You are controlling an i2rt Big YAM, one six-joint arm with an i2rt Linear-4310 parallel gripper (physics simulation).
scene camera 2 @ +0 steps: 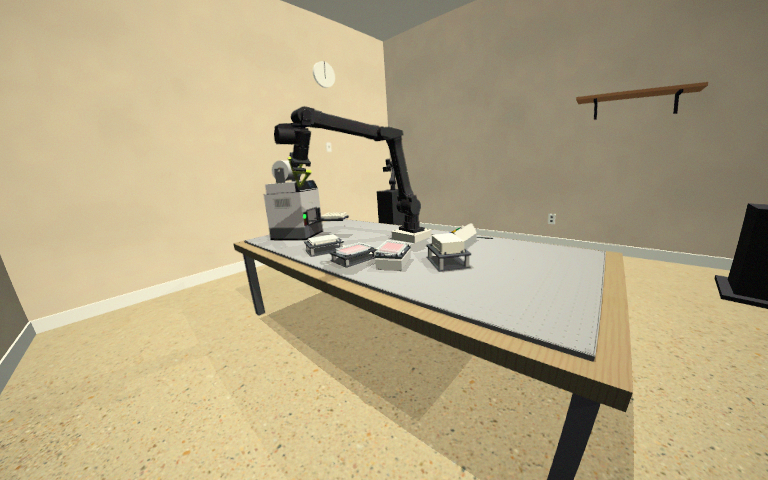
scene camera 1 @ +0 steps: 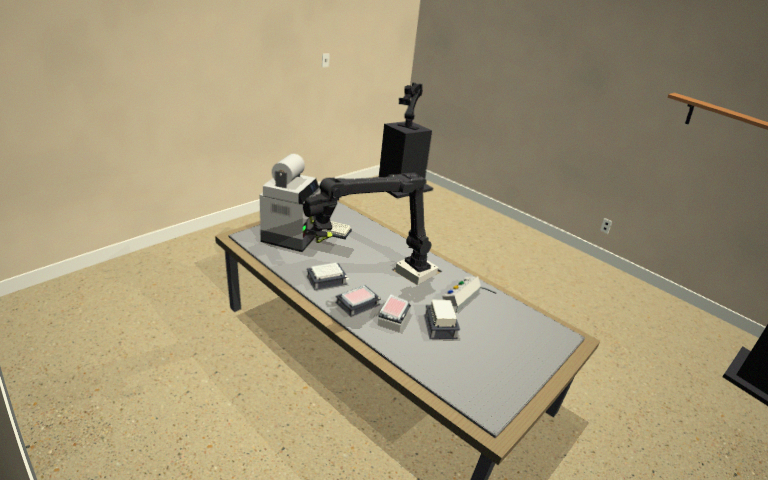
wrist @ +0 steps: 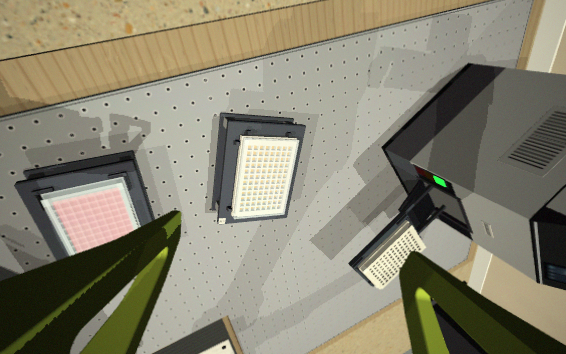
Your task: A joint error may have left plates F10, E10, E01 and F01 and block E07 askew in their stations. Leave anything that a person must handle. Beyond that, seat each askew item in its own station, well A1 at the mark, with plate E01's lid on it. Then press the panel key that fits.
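My gripper [scene camera 1: 323, 236] [scene camera 2: 301, 180] [wrist: 295, 242] is open and empty, high above the table near the grey machine. A white many-well plate [scene camera 1: 326, 271] [scene camera 2: 322, 240] [wrist: 265, 177] lies on a dark station, nearly in line with it. A pink plate [scene camera 1: 357, 296] [scene camera 2: 352, 249] [wrist: 95, 215] lies on the neighbouring dark station, partly hidden by a finger in the wrist view. Another pink plate [scene camera 1: 394, 307] [scene camera 2: 392, 247] sits on a pale base. A cream block-like item [scene camera 1: 443, 313] [scene camera 2: 447, 243] stands on a raised dark station. A cream plate [scene camera 1: 340, 228] [scene camera 2: 335, 215] [wrist: 392, 255] lies on the machine's tray. Labels are unreadable.
The grey machine [scene camera 1: 280, 220] [scene camera 2: 288, 209] [wrist: 500, 125], with a green light and a white roll on top, stands at the table's far end. A sloped key panel [scene camera 1: 465, 291] [scene camera 2: 467, 233] with coloured keys stands near the arm's pale base [scene camera 1: 416, 270] [scene camera 2: 411, 234].
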